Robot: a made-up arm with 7 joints. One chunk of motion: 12 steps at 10 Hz.
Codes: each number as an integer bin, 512 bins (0 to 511) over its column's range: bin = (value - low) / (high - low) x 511, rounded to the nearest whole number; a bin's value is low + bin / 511 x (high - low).
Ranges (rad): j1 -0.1..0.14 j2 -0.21..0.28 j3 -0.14..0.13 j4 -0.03..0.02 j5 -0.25..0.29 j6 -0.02..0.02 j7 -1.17..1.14
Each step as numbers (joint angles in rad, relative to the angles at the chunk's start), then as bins.
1 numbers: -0.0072 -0.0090 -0.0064 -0.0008 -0.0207 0.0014 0.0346
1 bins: 198 210 253 298 217 273 266
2 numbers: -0.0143 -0.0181 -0.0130 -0.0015 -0.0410 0.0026 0.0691
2 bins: 182 200 240 291 198 289 274
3 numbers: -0.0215 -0.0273 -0.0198 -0.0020 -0.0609 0.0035 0.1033
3 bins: 167 191 227 286 179 300 282
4 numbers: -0.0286 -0.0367 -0.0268 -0.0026 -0.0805 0.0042 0.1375
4 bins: 152 181 214 280 160 309 289
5 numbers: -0.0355 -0.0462 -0.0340 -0.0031 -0.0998 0.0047 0.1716
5 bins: 137 171 201 275 142 316 297
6 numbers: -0.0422 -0.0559 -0.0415 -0.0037 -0.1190 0.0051 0.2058
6 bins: 123 161 186 269 124 321 304
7 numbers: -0.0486 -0.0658 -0.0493 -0.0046 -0.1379 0.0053 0.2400
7 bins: 109 150 172 260 106 323 312
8 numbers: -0.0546 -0.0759 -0.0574 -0.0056 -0.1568 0.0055 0.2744
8 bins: 97 140 156 249 88 326 320
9 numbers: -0.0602 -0.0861 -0.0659 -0.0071 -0.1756 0.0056 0.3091
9 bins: 85 129 140 234 70 327 327
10 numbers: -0.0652 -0.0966 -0.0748 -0.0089 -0.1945 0.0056 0.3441
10 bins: 74 118 123 216 53 327 335
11 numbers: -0.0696 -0.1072 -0.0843 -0.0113 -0.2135 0.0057 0.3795
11 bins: 65 107 105 191 35 328 343
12 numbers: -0.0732 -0.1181 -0.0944 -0.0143 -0.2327 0.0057 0.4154
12 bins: 57 96 86 160 16 328 351
